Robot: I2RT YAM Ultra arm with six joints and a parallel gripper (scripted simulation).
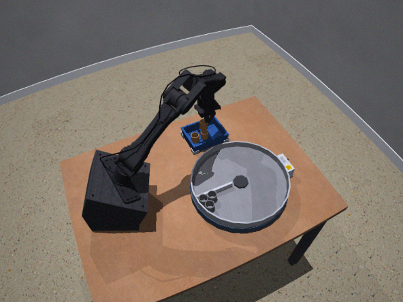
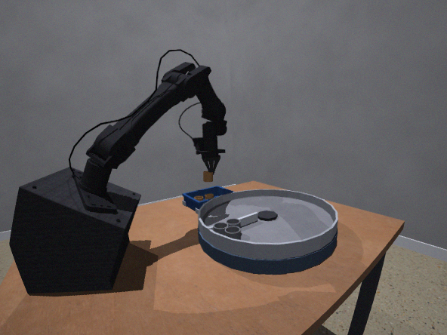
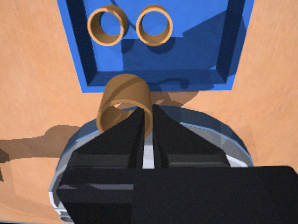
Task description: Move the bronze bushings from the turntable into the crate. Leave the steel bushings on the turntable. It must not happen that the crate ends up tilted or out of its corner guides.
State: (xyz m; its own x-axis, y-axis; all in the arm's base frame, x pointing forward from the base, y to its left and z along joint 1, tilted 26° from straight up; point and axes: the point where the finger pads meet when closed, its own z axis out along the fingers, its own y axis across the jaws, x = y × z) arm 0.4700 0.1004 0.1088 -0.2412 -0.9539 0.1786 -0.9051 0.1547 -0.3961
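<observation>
My hand is 12 cm above the blue crate, 4 cm to the right of it and 1 cm short of it. The rest, counted from my hand: grey turntable (30 cm to the right, 9 cm below, 7 cm behind).
</observation>
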